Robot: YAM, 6 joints.
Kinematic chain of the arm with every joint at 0, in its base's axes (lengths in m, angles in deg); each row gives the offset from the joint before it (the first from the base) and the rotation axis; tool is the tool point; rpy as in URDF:
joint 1: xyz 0 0 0.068 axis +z
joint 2: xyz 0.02 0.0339 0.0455 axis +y
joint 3: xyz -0.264 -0.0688 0 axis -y
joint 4: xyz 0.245 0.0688 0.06 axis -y
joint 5: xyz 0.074 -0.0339 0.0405 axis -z
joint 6: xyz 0.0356 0 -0.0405 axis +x
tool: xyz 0 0 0 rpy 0 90 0
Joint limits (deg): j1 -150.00..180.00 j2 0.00..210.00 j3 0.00..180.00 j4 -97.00..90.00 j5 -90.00..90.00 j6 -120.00..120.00
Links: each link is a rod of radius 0.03 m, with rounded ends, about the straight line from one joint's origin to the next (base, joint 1, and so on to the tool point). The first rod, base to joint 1, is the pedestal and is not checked.
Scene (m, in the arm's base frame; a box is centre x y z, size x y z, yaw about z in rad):
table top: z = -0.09
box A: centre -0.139 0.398 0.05 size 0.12 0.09 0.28 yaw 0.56
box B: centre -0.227 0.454 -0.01 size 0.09 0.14 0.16 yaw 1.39
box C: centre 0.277 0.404 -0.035 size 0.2 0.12 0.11 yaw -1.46
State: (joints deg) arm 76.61 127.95 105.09 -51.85 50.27 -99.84
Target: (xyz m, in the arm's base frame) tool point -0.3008 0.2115 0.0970
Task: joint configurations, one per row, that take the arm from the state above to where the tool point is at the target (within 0.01 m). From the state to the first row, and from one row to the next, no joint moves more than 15 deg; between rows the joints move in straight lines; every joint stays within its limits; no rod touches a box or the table.
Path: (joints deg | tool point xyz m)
1: 86.61 123.57 111.07 -50.53 45.79 -106.56 | 0.0528 0.4607 0.2509
2: 96.61 119.18 117.05 -49.22 41.31 -113.28 | -0.0295 0.4584 0.3162
3: 106.60 114.80 123.03 -47.90 36.83 -120.00 | -0.1063 0.4311 0.3822
4: 120.66 119.02 109.49 -52.63 39.38 -113.28 | -0.2085 0.3961 0.2732
5: 134.72 123.25 95.95 -57.35 41.92 -106.56 | -0.2782 0.3147 0.1752
6: 148.78 127.47 82.41 -62.07 44.47 -99.84 | -0.3008 0.2115 0.0970

